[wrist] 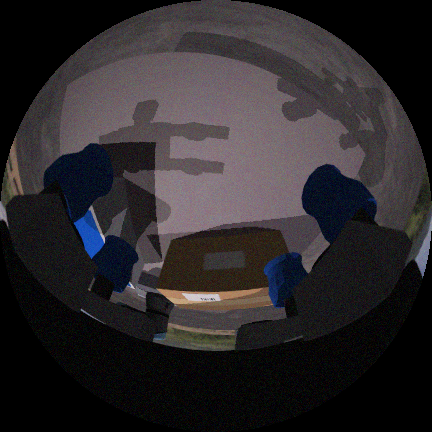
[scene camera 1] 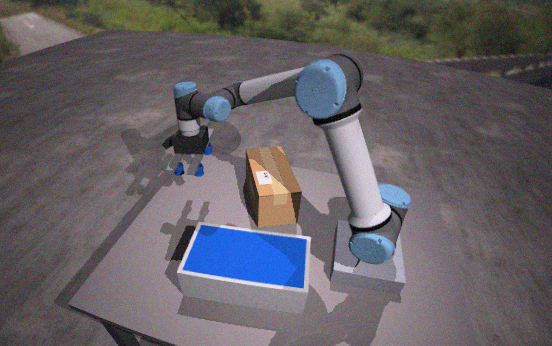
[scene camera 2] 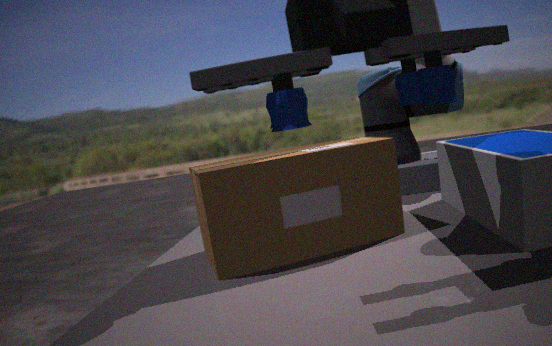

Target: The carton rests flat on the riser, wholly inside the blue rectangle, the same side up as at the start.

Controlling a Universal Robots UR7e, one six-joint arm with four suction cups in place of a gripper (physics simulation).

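Seen in the pictures: end effector, tool point: [wrist: 201,229] [scene camera 2: 360,113]; arm's base, origin of the base link: [wrist: 160,297].
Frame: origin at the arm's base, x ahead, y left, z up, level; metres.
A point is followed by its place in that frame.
Note:
The brown carton [scene camera 1: 278,210] {x 0.328, y -0.123, z 0.014 m} [scene camera 2: 245,225] {x 0.464, y -0.350, z 0.009 m} [wrist: 185,265] {x 0.415, y -0.165, z 0.027 m} rests flat on the table, its taped face with a white barcode label up; a plain pale patch shows on one long side. The riser [scene camera 1: 245,297] {x 0.410, y 0.219, z -0.011 m} [scene camera 2: 456,185] {x 0.327, y 0.026, z -0.016 m} is a pale grey block beside it, apart from the carton. Its top bears the blue rectangle [scene camera 1: 245,255] {x 0.419, y 0.123, z 0.058 m} [scene camera 2: 515,142] {x 0.423, y 0.100, z 0.058 m} [wrist: 90,235] {x 0.493, y 0.070, z 0.058 m} with a white border. My gripper [scene camera 1: 194,161] {x 0.644, y -0.207, z 0.141 m} [scene camera 2: 357,100] {x 0.644, y -0.207, z 0.141 m} [wrist: 207,230] {x 0.644, y -0.207, z 0.141 m}, with blue suction cups, is open and empty. It hangs in the air to the carton's left in the first scene view, touching neither carton nor riser.
The arm's base stands on a grey block [scene camera 1: 367,280] {x 0.041, y 0.136, z -0.020 m} at the right of the table [scene camera 1: 135,250] {x 0.812, y 0.055, z -0.062 m}, to the right of the riser. The arm reaches over behind the carton in the first scene view. Shadows of the gripper fall on the table left of the carton.

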